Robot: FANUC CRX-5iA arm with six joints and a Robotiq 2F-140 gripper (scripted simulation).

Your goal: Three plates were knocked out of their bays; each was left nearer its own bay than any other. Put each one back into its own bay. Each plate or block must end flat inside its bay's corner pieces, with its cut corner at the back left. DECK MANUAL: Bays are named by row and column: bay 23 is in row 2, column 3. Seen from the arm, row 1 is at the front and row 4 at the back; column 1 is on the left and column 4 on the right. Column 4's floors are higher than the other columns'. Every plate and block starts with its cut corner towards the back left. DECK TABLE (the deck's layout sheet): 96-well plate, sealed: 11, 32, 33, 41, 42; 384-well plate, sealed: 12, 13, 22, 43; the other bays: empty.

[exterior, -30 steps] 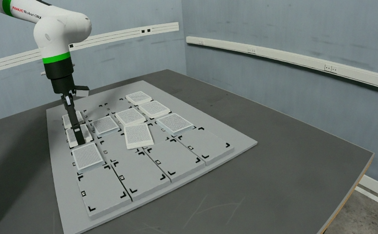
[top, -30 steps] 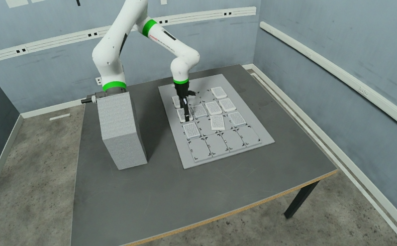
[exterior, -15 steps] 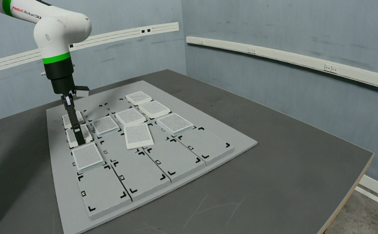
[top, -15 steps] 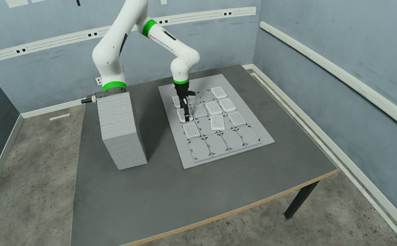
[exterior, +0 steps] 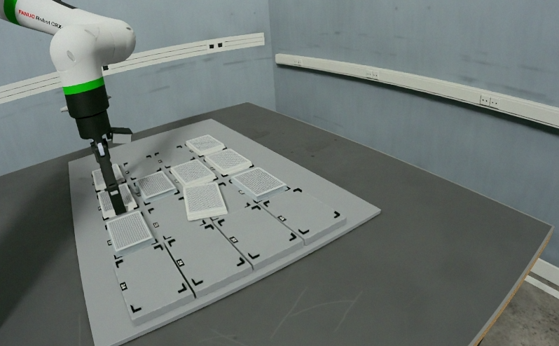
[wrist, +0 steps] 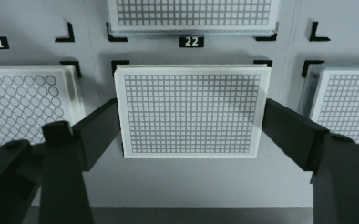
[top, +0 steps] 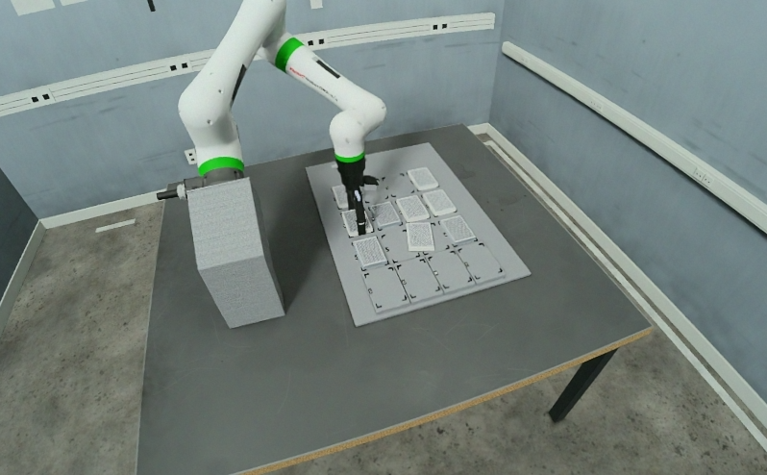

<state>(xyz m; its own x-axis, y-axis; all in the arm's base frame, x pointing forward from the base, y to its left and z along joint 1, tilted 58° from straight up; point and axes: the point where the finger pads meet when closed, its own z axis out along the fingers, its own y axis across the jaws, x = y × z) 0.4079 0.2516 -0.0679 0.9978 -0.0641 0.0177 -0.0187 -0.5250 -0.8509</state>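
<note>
Now: the label 22 6 cm ahead of my hand and 2 cm below it. Round my hand: bay label: 27 cm ahead, 17 cm to the right, 2 cm below; then 384-well plate: 16 cm to the right, 1 cm below.
</note>
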